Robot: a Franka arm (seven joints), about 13 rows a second.
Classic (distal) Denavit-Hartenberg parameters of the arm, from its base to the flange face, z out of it. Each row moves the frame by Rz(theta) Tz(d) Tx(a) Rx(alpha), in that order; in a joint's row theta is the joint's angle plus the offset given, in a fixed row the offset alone. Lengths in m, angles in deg.
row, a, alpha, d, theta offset
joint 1, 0, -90, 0.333, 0
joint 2, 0, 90, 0, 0
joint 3, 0.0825, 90, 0.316, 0
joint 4, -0.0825, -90, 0, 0
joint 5, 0, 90, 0.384, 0
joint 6, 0.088, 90, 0, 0
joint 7, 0, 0, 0.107, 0
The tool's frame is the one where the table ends.
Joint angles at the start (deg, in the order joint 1, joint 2, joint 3, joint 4, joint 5, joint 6, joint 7): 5.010 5.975 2.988 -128.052 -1.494 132.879 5.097
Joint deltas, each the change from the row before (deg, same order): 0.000 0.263 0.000 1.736 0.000 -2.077 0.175; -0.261 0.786 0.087 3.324 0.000 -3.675 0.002; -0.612 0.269 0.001 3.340 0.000 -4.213 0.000; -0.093 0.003 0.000 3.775 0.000 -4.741 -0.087; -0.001 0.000 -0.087 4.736 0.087 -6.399 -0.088; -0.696 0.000 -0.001 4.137 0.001 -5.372 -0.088; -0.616 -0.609 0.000 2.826 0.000 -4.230 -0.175; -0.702 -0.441 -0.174 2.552 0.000 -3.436 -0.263; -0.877 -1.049 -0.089 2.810 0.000 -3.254 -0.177; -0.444 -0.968 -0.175 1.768 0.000 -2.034 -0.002
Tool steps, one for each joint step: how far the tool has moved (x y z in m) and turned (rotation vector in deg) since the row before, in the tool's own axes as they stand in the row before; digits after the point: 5 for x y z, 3 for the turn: 0.00534 -0.00010 -0.00732 -0.066 -0.600 0.205; 0.01022 0.00144 -0.01221 -0.088 -1.135 0.231; 0.00812 0.00599 -0.01699 -0.100 -1.146 0.676; 0.00668 0.00119 -0.02296 -0.131 -0.964 0.090; 0.00466 0.00143 -0.02900 -0.123 -1.662 0.145; 0.00196 0.00777 -0.02610 -0.054 -1.247 0.700; -0.00332 0.00714 -0.02301 -0.033 -0.807 0.517; -0.00317 0.00960 -0.02018 0.042 -0.466 0.677; -0.00652 0.01080 -0.02821 0.123 0.576 0.875; -0.00629 0.00700 -0.02054 0.077 0.683 0.682
